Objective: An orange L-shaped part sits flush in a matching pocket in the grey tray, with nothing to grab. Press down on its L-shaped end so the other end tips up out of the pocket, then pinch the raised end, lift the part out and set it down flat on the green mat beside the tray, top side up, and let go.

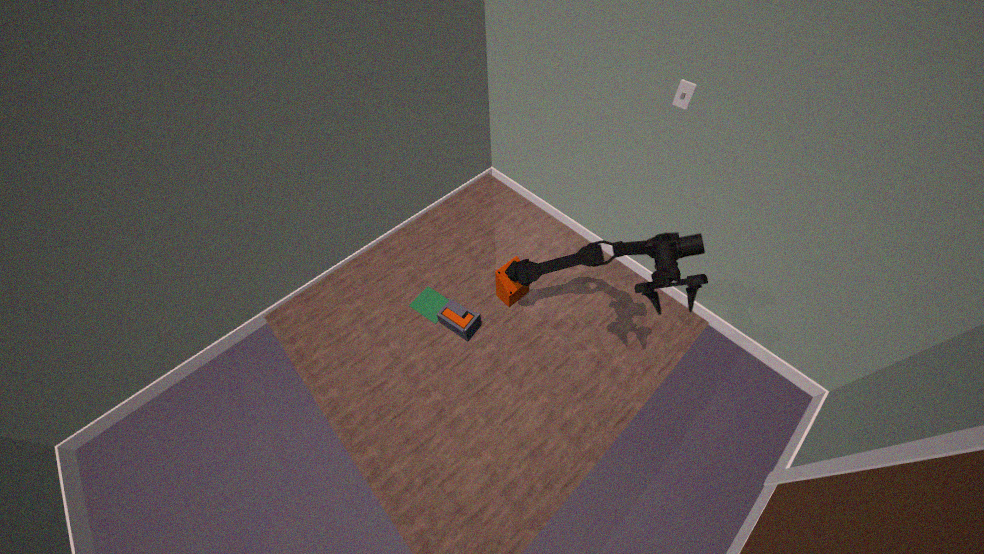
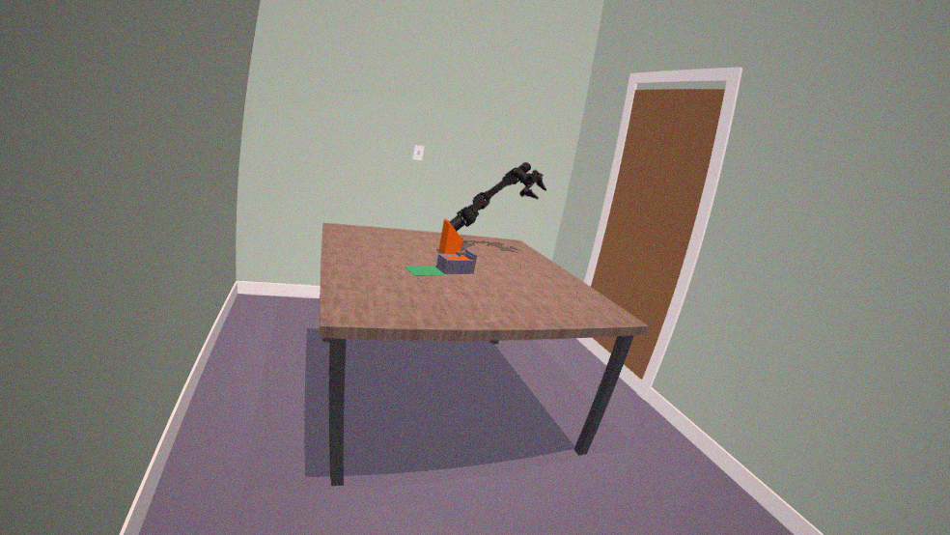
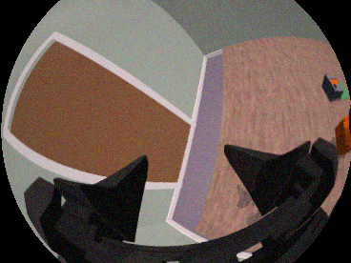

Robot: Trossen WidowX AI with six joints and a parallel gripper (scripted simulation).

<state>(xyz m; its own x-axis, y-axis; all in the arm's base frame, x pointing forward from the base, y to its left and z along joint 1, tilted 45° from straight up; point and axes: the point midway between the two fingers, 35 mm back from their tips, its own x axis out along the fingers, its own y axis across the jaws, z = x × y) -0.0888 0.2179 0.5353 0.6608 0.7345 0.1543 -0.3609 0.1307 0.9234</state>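
My gripper tip is 62 cm to the left of the orange L-shaped part, 32 cm above it and 28 cm short of it. Round my gripper tip: green mat: 78 cm to the right, 38 cm below, 29 cm ahead.
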